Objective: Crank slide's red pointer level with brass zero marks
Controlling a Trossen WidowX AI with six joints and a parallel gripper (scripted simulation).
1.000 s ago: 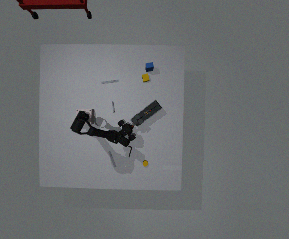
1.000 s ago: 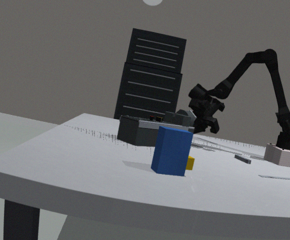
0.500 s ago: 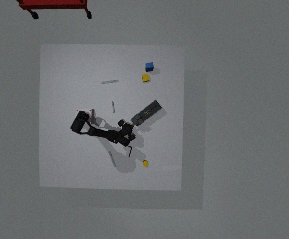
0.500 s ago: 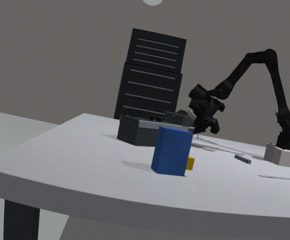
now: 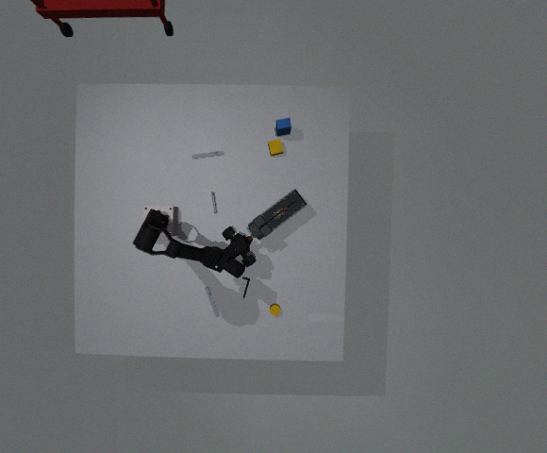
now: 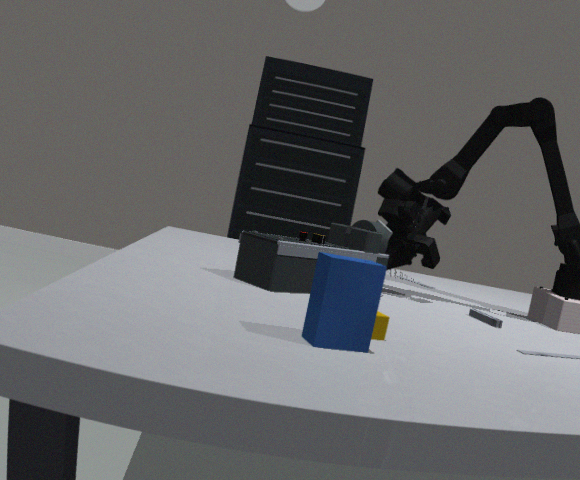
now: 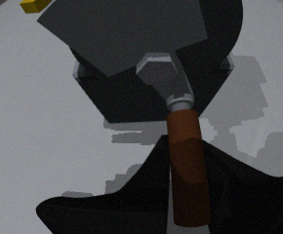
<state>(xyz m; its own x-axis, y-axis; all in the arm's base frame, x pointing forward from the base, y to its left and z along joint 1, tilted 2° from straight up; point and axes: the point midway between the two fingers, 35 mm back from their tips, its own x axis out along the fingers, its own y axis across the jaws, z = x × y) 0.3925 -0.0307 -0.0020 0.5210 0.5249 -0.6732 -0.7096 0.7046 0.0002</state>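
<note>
The brown crank handle is 1 cm behind my gripper tip, 1 cm to the right of it and 3 cm above it. The rest, counted from my gripper tip: red pointer (13 cm ahead, 15 cm to the left, 5 cm above); then black hex key (22 cm to the right, 3 cm below); then yellow block (5 cm ahead, 43 cm to the left, 2 cm below).
</note>
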